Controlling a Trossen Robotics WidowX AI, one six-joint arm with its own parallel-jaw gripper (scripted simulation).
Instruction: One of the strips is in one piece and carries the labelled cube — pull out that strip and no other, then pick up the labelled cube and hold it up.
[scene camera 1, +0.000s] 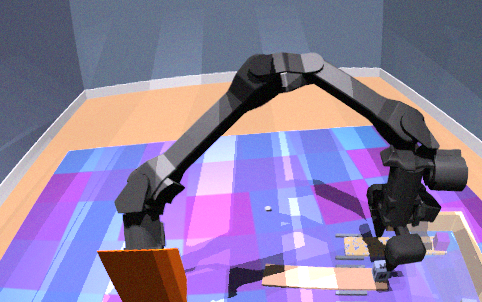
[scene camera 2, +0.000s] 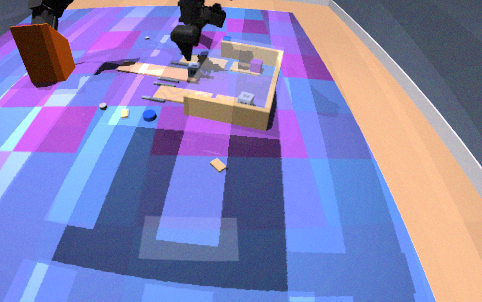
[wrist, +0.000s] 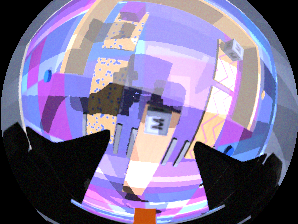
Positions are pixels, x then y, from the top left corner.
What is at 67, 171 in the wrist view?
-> My gripper.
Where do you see my gripper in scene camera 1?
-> At 383, 253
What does my gripper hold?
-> Nothing.
